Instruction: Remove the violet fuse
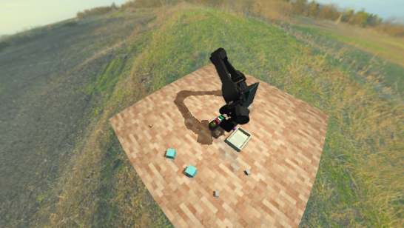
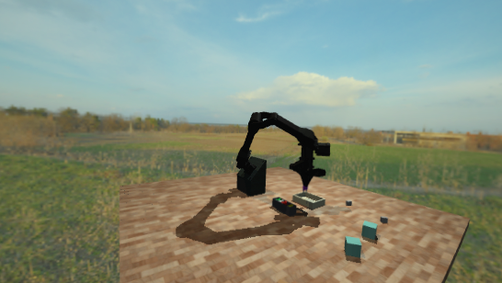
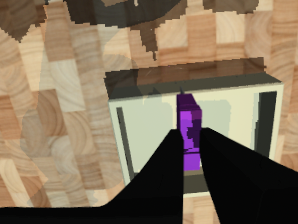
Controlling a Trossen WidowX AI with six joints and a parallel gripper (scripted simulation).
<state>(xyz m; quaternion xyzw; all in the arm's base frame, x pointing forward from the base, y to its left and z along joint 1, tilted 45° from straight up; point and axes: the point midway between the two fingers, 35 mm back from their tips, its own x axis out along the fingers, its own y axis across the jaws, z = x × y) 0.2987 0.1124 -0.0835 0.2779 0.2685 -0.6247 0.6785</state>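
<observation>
My gripper tip is now 9 cm above the pale tray, 5 cm to the right of it and 2 cm past it.
</observation>
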